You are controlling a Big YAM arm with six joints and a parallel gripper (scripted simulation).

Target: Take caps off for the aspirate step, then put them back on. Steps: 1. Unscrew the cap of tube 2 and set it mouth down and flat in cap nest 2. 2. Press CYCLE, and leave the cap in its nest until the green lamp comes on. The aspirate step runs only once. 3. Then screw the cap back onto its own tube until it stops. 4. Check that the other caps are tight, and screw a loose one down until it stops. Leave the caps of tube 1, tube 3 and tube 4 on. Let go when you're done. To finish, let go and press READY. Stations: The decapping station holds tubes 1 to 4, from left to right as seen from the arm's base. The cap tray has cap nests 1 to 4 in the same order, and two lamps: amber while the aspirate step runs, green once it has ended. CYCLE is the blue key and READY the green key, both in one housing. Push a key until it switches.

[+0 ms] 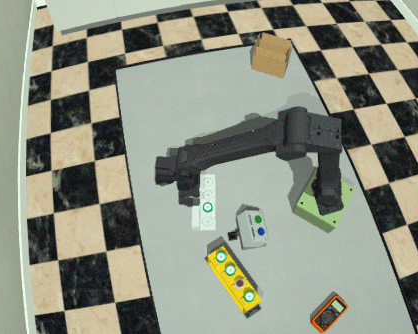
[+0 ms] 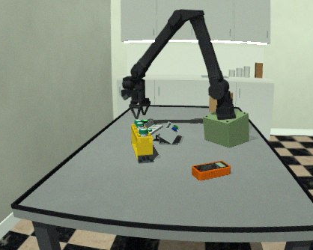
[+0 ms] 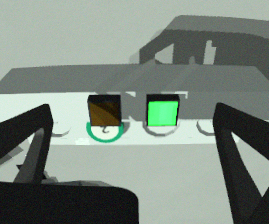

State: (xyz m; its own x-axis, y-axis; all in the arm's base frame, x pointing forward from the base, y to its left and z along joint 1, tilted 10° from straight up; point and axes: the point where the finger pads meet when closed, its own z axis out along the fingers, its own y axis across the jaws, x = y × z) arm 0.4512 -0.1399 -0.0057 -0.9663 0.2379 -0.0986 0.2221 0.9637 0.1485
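The cap lies 7 cm below my hand, 5 cm behind it and 4 cm to the left of it. From my hand the other things lie so: grey key housing: 19 cm behind, 16 cm to the left, 3 cm below; green READY key: 21 cm behind, 14 cm to the left, 2 cm below; blue cycle key: 21 cm behind, 19 cm to the left, 2 cm below.
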